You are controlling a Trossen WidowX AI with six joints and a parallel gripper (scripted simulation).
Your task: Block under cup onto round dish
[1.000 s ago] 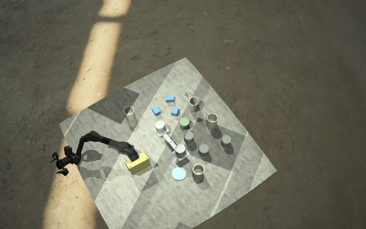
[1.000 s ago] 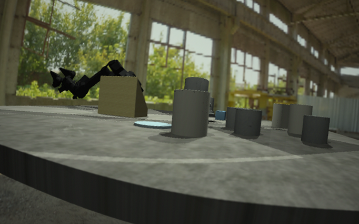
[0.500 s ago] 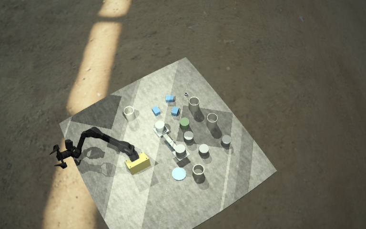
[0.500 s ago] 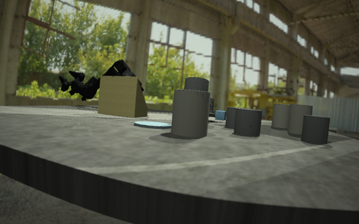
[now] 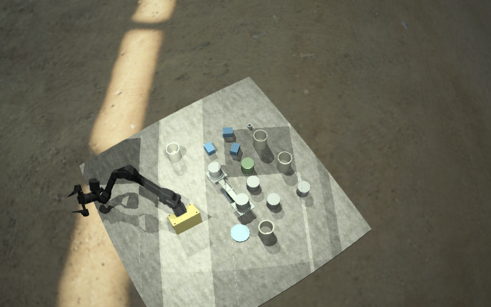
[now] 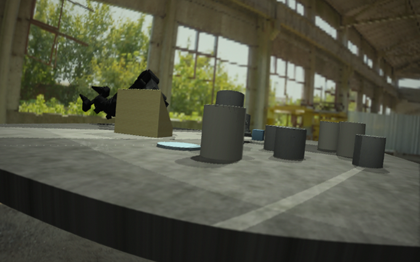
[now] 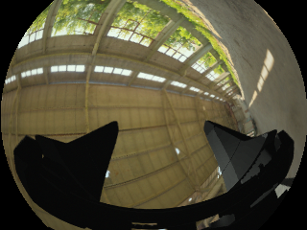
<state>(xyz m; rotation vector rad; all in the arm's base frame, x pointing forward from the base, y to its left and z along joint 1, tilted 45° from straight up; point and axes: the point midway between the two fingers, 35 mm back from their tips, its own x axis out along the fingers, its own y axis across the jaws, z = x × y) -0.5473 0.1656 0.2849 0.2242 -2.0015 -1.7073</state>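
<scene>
The teal block is 860 mm ahead of my gripper tip, 190 mm to the right of it and 120 mm below it. The rest, counted from my gripper tip: round light-blue dish: 800 mm ahead, 550 mm to the right, 160 mm below; then small balance: 880 mm ahead, 320 mm to the right, 140 mm below; then green cylinder: 1020 mm ahead, 240 mm to the right, 130 mm below.
</scene>
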